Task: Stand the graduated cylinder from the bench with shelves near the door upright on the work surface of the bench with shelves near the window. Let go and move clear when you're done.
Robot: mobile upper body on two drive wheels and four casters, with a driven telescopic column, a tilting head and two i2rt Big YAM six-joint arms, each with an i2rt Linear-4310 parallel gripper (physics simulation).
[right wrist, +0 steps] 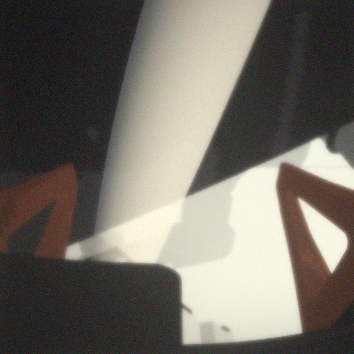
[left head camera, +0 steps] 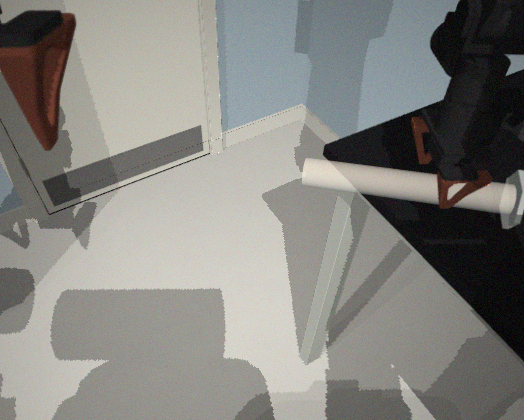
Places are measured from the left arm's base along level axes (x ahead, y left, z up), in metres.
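Where they show: right gripper, between the fingertips: [right wrist: 176, 173] [left head camera: 433, 184].
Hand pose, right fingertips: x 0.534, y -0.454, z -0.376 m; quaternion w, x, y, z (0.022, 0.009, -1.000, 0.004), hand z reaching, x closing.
Observation:
Each offset is from my right fingertips to the centre of the thing. "*": to the spot under its first point. Level surfaces: height alone.
The graduated cylinder @(dz -0.021, dx +0.019, dy +0.031 m) [left head camera: 375, 180] [right wrist: 175, 100] is a long cream tube lying on its side over the black bench top @(dz -0.048 m) [left head camera: 475, 280]. Its plain end sticks out past the bench edge, and its pale hexagonal base @(* dz +0.013, dx -0.044, dy -0.108 m) [left head camera: 517, 200] is cut off by the right side of the head view. My right gripper [left head camera: 434, 184] [right wrist: 176, 173] is open over the tube. The tube runs between its orange fingers in the wrist view, nearer the finger at the picture's left; whether the fingertips are down beside it is unclear. My left gripper [left head camera: 42, 85] is open, away from the bench, with one finger showing.
A pale door [left head camera: 140, 65] with a grey strip stands at the upper left, beside a blue wall [left head camera: 260, 65]. A slanting grey-green bar [left head camera: 327, 280] shows below the bench's edge. The pale floor @(dz -0.962 m) [left head camera: 200, 240] carries robot shadows. The window bench does not show.

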